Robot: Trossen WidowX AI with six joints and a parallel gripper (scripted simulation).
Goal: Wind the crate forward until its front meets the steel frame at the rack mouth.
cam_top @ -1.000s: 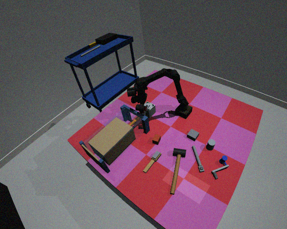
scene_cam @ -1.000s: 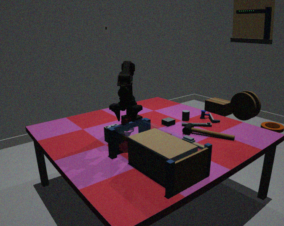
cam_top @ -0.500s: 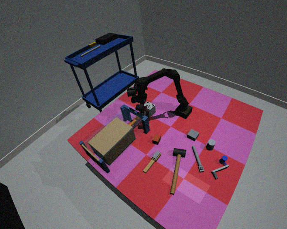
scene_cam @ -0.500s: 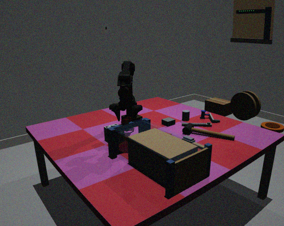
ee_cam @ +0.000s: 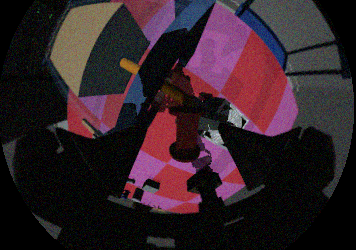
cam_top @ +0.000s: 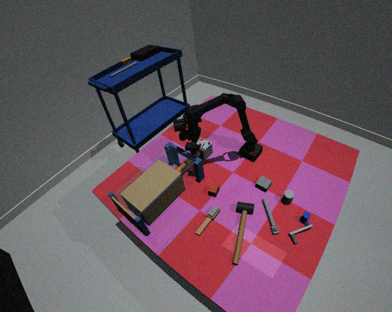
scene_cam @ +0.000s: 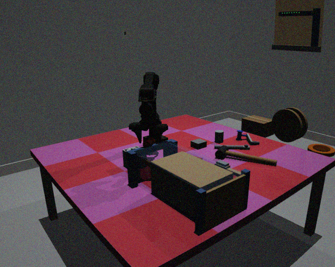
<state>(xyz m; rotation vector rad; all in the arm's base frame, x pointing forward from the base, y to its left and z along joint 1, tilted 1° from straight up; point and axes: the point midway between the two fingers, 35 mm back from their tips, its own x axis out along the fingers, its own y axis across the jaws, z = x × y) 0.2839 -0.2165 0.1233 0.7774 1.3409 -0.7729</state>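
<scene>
Now: gripper tip 1 cm past the red knob and 1 cm above it. Also, from my gripper tip: frame (6 cm ahead, 2 cm to the right, 4 cm below); red-knobbed winch handle (4 cm behind, 1 cm to the right, 4 cm below); grey winch (11 cm behind, 4 cm to the right, 11 cm below).
</scene>
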